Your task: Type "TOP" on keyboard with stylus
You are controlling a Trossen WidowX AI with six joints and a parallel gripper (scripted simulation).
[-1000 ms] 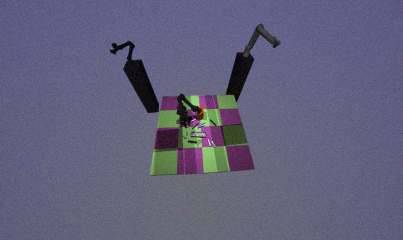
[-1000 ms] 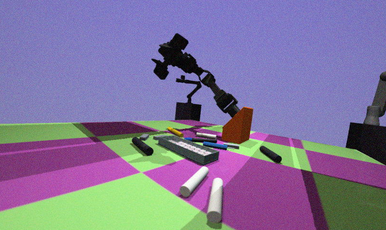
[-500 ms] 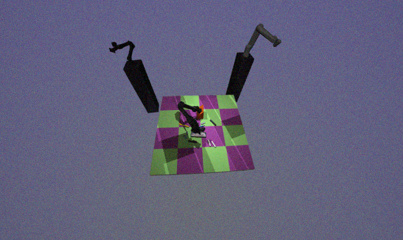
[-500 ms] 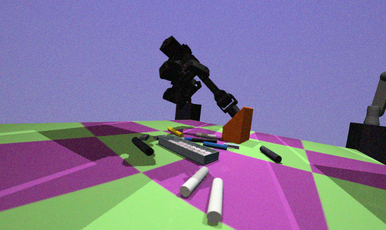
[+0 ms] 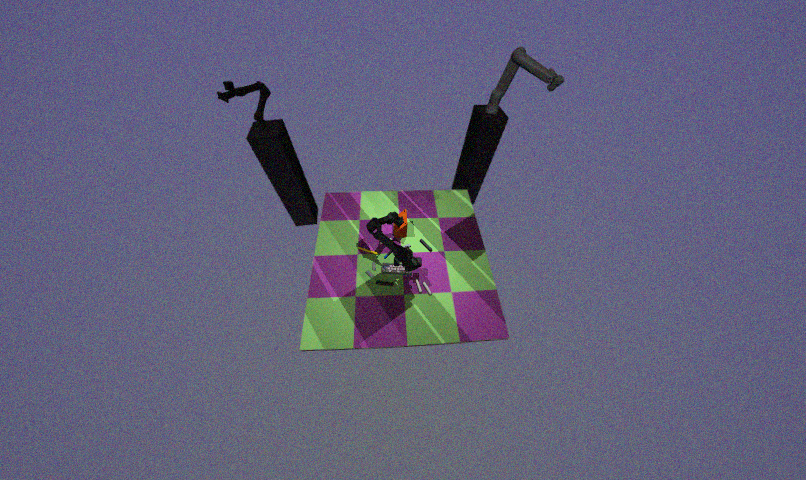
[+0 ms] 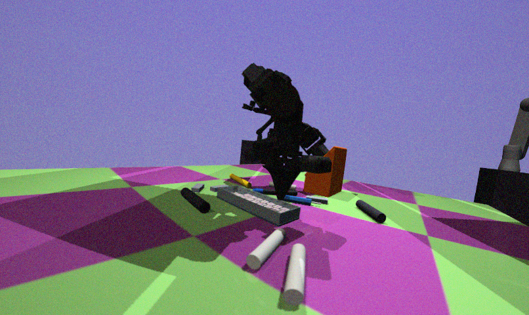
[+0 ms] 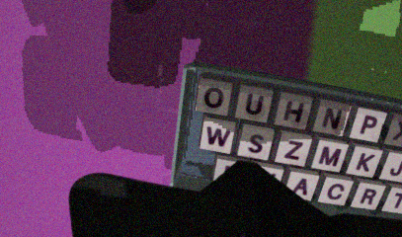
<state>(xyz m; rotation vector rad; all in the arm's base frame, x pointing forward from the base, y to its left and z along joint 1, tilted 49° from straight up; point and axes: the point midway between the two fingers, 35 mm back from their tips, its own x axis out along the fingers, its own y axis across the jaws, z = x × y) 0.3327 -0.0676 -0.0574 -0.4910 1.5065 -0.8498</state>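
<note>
Right now the blue stylus is 14 cm behind my gripper tip, 1 cm to the left of it and 3 cm below it. From my gripper tip the other things lie so: dark pen 14 cm behind, 12 cm to the right, 3 cm below; yellow pen 19 cm behind, 26 cm to the right, 3 cm below; grey block 19 cm behind, 3 cm to the left, 3 cm below.
</note>
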